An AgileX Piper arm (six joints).
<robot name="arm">
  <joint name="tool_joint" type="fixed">
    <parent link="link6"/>
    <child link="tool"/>
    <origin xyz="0 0 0" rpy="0 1.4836 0"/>
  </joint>
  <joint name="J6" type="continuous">
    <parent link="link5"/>
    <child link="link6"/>
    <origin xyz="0.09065 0 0.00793"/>
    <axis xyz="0.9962 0 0.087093"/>
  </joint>
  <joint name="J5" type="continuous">
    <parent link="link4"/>
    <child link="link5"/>
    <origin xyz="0 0 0"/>
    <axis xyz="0 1 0"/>
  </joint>
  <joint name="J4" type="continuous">
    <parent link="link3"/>
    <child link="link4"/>
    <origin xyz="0.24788 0 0.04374"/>
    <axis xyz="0.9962 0 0.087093"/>
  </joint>
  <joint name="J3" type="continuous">
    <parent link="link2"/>
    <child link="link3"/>
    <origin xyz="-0.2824 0 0.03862"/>
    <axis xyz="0 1 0"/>
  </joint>
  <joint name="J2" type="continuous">
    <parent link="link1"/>
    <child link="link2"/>
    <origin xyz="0 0 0"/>
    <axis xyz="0 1 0"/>
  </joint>
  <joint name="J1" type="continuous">
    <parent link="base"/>
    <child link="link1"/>
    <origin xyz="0 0 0.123"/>
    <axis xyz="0 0 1"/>
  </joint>
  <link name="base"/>
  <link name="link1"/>
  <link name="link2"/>
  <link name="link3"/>
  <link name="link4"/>
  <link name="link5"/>
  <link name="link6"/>
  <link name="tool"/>
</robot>
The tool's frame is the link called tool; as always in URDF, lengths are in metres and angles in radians. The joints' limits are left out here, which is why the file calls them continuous.
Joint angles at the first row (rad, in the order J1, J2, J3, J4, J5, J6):
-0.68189, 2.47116, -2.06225, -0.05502, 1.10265, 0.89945
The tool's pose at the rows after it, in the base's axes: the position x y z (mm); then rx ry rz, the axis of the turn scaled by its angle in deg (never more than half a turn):
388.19 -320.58 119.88 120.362 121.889 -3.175
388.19 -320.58 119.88 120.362 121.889 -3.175
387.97 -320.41 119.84 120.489 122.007 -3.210
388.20 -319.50 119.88 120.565 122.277 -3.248
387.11 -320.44 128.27 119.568 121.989 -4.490
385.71 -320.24 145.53 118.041 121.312 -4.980
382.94 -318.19 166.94 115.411 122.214 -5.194
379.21 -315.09 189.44 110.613 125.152 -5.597
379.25 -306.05 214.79 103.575 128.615 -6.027
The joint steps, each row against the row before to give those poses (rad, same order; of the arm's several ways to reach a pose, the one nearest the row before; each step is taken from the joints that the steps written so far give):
0.00089, -0.00001, 0.00002, -0.00265, -0.00002, -0.00001
0.00000, 0.00000, 0.00000, 0.00000, 0.00000, 0.00000
0.00000, -0.00001, 0.00003, -0.00001, 0.00305, 0.00001
0.00172, -0.00015, -0.00008, 0.00001, 0.00460, 0.00000
0.00000, -0.01661, 0.00001, -0.01728, 0.00295, 0.00000
-0.00001, -0.03456, 0.00008, -0.00854, 0.00824, -0.00574
0.00001, -0.04356, -0.00007, -0.00094, 0.02245, -0.03218
-0.00001, -0.04642, 0.00001, 0.00183, 0.02567, -0.06936
0.01431, -0.05252, 0.00006, 0.00162, 0.01732, -0.08054

